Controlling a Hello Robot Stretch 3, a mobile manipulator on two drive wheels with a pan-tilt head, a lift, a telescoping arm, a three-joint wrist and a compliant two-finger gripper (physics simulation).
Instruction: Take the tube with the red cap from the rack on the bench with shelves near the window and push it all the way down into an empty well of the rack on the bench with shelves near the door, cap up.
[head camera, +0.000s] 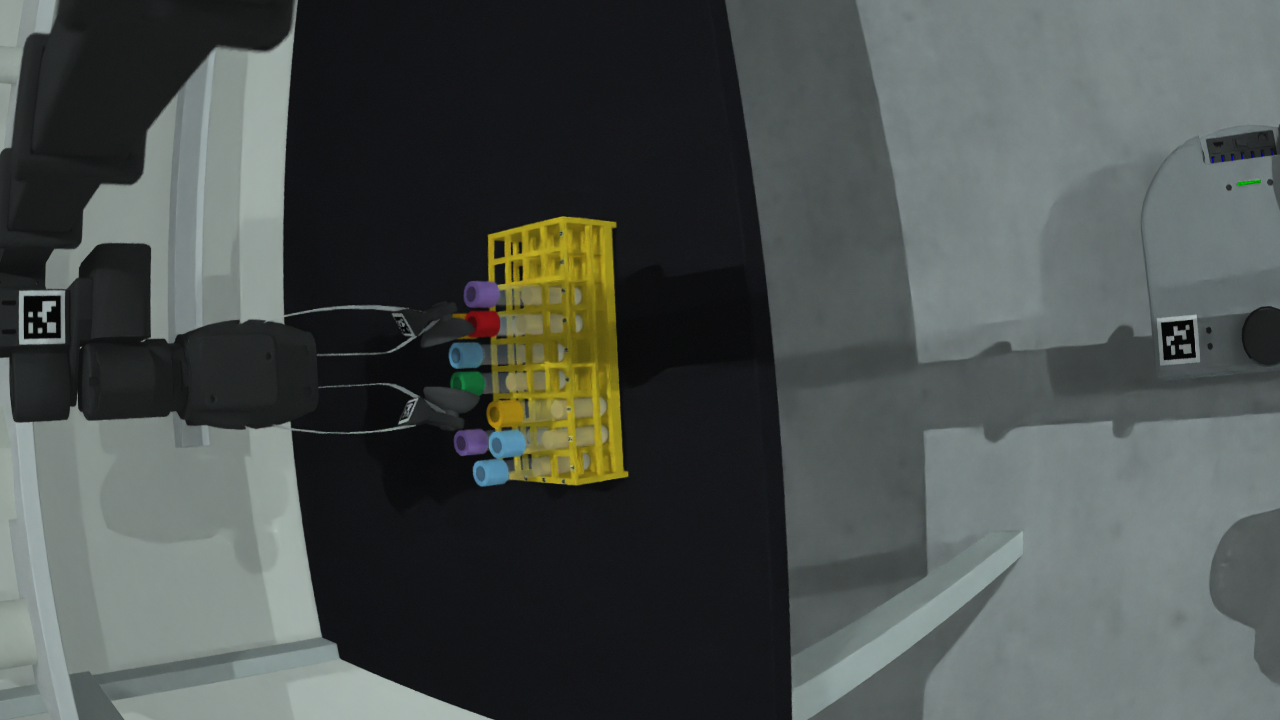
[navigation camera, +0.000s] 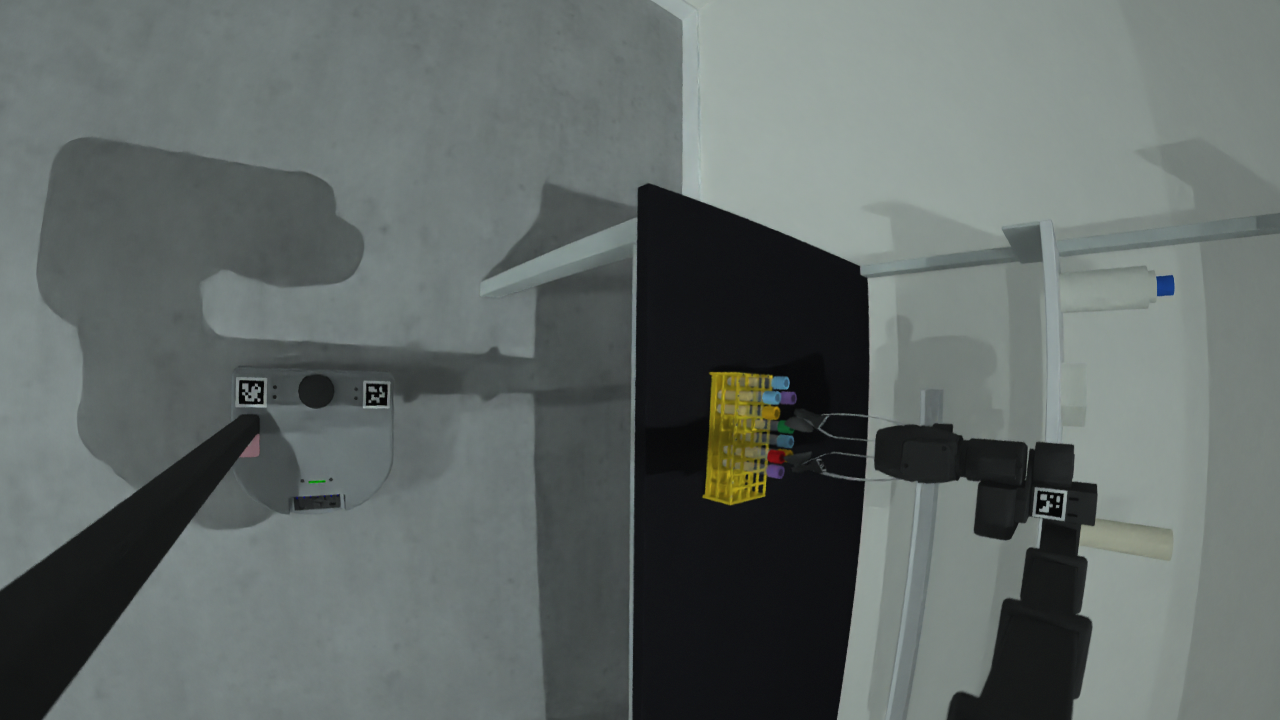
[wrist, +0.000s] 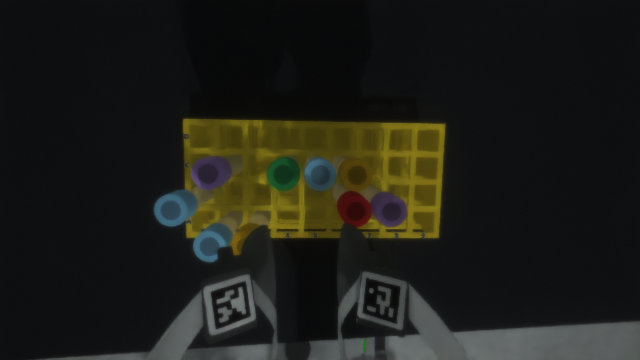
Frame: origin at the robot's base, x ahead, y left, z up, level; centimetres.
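Where they show: gripper, between the fingertips: (head camera: 471, 365) (navigation camera: 786, 439); robot's base, origin of its link: (head camera: 1264, 333) (navigation camera: 315, 389).
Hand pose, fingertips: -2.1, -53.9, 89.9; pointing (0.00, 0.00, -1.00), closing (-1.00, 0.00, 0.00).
Things, the pixels of their top centre, and the offset from my fingertips, as dx, dy, dz. "pt": a spot on its surface instead.
- red-capped tube, a spot on its surface: (head camera: 483, 323) (navigation camera: 776, 457) pt -3.0, -0.9, -2.0
- yellow rack, centre of its top: (head camera: 527, 353) (navigation camera: 753, 438) -0.9, -3.0, -7.9
- purple-capped tube, a spot on its surface: (head camera: 480, 293) pt -5.1, -0.8, -1.8
- white bottle, a spot on its surface: (navigation camera: 1105, 290) pt +24.9, -45.8, +39.5
The red-capped tube (head camera: 483, 323) (navigation camera: 776, 456) (wrist: 354, 209) stands cap up in the yellow rack (head camera: 614, 295) (navigation camera: 712, 429) (wrist: 441, 180) on a black bench top. A purple-capped tube (head camera: 480, 293) (wrist: 389, 209) stands beside it, and an orange-capped one (wrist: 355, 175) is close by. My gripper (head camera: 466, 368) (navigation camera: 793, 441) (wrist: 305, 252) is open with nothing held, its fingertips beside the caps. In the wrist view one fingertip is just below the red cap; the other overlaps a second orange cap (wrist: 245, 240). The red cap is not between the fingers. The other rack cannot be made out.
Green (head camera: 467, 382) (wrist: 283, 173) and blue (head camera: 464, 355) (wrist: 320, 174) caps stand between the fingers' lines in the head view. More blue and purple caps stand at the rack's other end. A shelf rail (navigation camera: 1052, 340) with a white bottle (navigation camera: 1105, 290) is beside the arm.
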